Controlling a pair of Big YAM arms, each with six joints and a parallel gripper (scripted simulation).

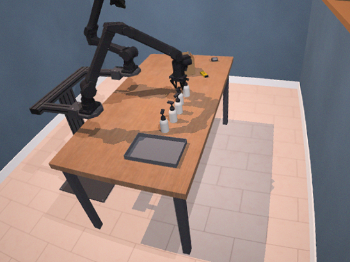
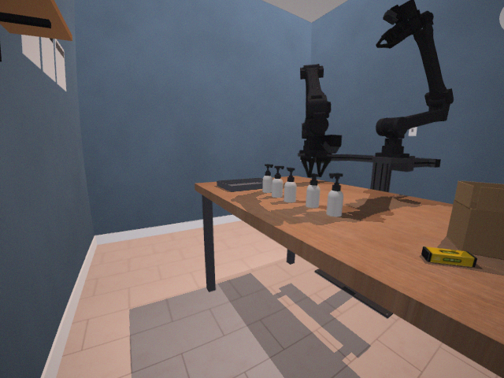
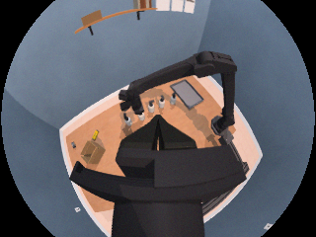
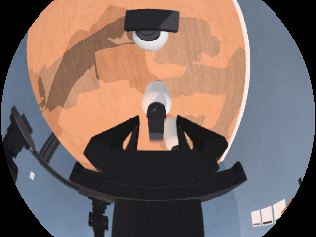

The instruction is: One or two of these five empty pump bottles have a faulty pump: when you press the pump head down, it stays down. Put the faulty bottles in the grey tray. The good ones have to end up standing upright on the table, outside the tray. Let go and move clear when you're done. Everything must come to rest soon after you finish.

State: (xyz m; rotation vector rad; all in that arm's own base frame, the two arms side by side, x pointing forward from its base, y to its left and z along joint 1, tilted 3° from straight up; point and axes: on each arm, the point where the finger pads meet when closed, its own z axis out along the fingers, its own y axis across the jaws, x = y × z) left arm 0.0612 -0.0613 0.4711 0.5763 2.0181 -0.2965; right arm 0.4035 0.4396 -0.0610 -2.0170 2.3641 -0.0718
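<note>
Right now the grey tray is 490 mm to the right of my right hand, 110 mm below it and 20 mm ahead of it. From my right hand the other things lie so: dark object 750 mm to the left, 110 mm below, 70 mm ahead; then yellow spirit level 450 mm to the left, 110 mm below, 60 mm ahead.
</note>
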